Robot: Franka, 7 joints.
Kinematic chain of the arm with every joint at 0, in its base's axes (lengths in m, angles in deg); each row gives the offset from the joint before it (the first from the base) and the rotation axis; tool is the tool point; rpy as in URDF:
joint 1: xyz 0 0 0.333 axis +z
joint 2: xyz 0 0 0 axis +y
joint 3: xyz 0 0 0.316 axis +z
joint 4: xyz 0.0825 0 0 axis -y
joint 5: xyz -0.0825 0 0.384 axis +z
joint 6: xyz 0 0 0 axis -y
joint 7: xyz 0.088 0 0 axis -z
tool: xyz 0 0 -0.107 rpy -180 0 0
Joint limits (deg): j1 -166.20..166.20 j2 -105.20..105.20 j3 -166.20..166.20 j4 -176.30..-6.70 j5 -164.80..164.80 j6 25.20..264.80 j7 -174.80..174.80
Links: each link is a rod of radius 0.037 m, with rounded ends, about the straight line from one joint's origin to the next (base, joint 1, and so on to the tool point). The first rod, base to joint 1, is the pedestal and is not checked.
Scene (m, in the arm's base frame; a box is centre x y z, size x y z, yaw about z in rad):
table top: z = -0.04
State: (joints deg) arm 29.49 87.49 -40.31 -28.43 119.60 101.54 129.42
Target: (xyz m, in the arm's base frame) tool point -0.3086 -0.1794 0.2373
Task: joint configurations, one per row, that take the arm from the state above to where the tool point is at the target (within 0.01 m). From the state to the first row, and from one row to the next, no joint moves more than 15 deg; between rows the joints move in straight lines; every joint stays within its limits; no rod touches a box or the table.
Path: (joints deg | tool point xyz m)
1: 20.96 85.32 -48.17 -40.63 128.64 105.52 134.23 | 0.8114 0.1110 0.1470
2: 12.43 83.16 -56.03 -52.83 137.68 109.50 139.04 | 0.8020 -0.1365 0.1574
3: 3.90 80.99 -63.89 -65.03 146.72 113.48 143.86 | 0.7101 -0.3731 0.1936
4: -4.63 78.83 -71.75 -77.24 155.76 117.46 148.67 | 0.5411 -0.5629 0.2506
5: -13.16 76.66 -79.61 -89.44 164.80 121.44 153.48 | 0.3176 -0.6742 0.3202
6: -16.53 82.37 -77.64 -103.79 154.86 123.13 148.67 | 0.1439 -0.6628 0.2271
7: -19.89 88.08 -75.67 -118.14 144.92 124.83 143.86 | -0.0266 -0.5948 0.1714
8: -23.26 93.78 -73.70 -132.49 134.98 126.52 139.04 | -0.1707 -0.4799 0.1570
9: -26.63 99.49 -71.73 -146.84 125.04 128.21 134.23 | -0.2690 -0.3345 0.1818
10: -30.00 105.20 -69.76 -161.19 115.10 129.91 129.42 | -0.3086 -0.1794 0.2373

